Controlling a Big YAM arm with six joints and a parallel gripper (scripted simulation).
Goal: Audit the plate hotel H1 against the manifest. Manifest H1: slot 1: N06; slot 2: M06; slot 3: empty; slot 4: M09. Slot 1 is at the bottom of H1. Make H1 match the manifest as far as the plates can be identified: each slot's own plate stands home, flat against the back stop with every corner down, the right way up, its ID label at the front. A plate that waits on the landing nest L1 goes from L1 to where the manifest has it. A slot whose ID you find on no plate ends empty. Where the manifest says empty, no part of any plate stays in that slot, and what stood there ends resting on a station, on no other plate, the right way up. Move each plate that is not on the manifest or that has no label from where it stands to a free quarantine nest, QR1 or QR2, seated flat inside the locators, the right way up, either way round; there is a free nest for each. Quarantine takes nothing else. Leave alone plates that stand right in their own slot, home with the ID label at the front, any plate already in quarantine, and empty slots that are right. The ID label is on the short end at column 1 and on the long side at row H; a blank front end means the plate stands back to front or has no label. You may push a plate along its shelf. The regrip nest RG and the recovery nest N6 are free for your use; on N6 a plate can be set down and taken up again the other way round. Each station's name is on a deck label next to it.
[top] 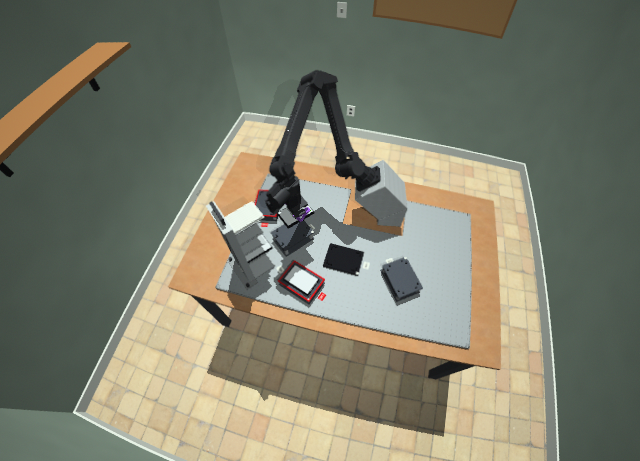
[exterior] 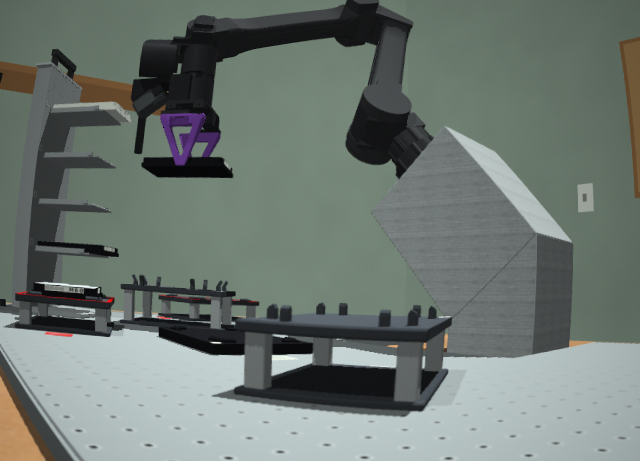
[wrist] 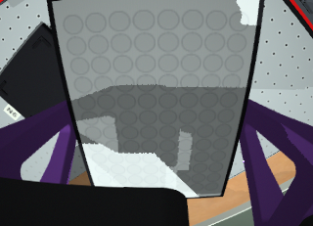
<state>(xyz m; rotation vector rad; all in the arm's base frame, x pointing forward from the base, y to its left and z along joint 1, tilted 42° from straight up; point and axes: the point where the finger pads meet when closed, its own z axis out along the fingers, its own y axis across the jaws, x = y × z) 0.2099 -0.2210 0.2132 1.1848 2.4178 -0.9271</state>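
My hand is 2 cm past the regrip nest, 3 cm to the left of it and 19 cm above it. From my hand the other things lie so: plate hotel H1: 15 cm ahead, 24 cm to the right, 4 cm below; then white well plate: 10 cm ahead, 18 cm to the right, 10 cm above; then RG deck label: 9 cm behind, 5 cm to the left, 25 cm below.
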